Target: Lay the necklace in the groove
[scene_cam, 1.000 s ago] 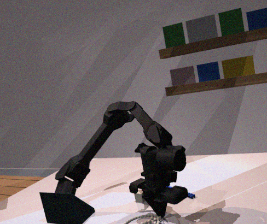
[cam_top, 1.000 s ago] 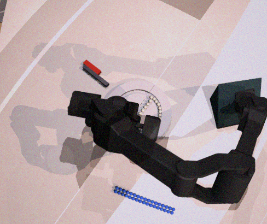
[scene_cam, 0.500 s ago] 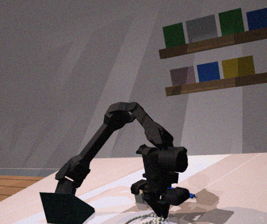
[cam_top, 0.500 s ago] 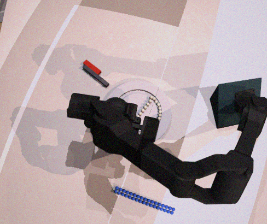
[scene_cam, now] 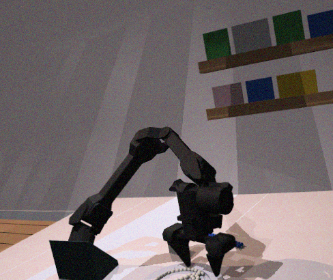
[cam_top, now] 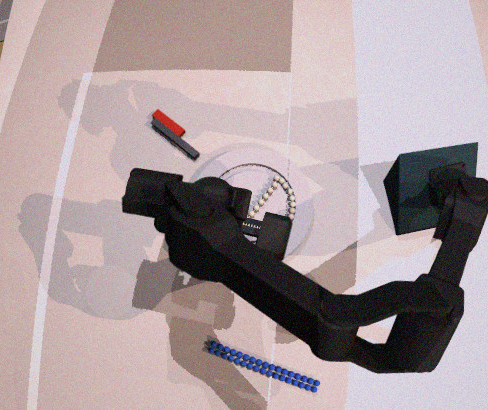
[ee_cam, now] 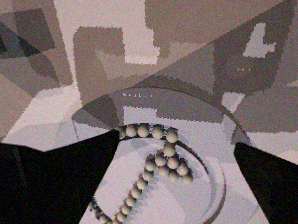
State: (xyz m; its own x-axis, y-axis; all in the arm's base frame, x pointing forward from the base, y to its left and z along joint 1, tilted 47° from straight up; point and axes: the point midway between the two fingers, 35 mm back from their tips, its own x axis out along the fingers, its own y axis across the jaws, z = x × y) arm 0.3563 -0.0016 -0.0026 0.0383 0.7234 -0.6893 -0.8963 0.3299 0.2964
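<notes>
Right now the round bead board is 40 mm behind my gripper tip, 50 mm to the right of it and 10 mm below it. Round my gripper tip: small beige cube (120 mm behind, 140 mm to the left); grey block (70 mm ahead, 210 mm to the right, 10 mm below).
</notes>
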